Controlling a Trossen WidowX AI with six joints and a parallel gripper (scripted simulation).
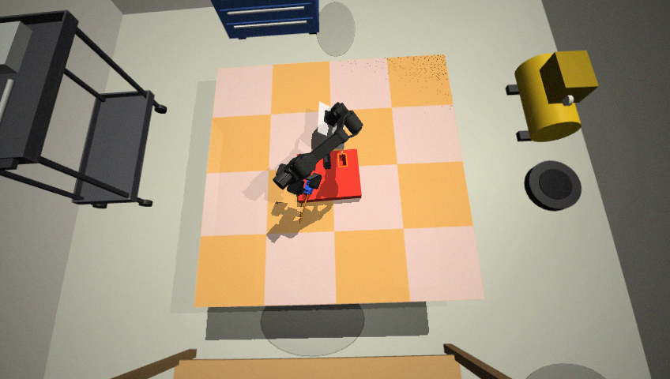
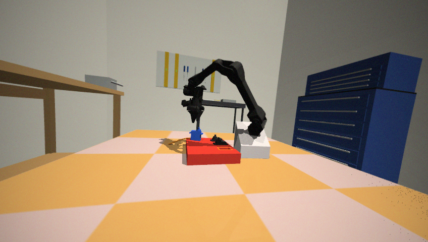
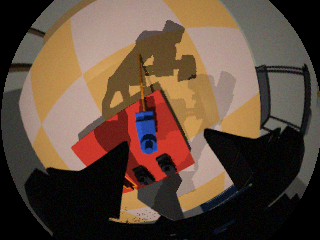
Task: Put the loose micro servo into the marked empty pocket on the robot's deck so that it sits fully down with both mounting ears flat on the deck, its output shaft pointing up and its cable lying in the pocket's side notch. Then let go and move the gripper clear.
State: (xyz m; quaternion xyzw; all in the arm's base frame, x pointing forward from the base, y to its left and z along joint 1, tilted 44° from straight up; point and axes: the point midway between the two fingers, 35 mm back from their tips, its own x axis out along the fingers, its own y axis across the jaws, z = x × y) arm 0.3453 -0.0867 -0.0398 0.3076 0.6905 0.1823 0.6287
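Now: the red deck 50 mm behind my gripper tip, 110 mm to the left of it and 130 mm below it.
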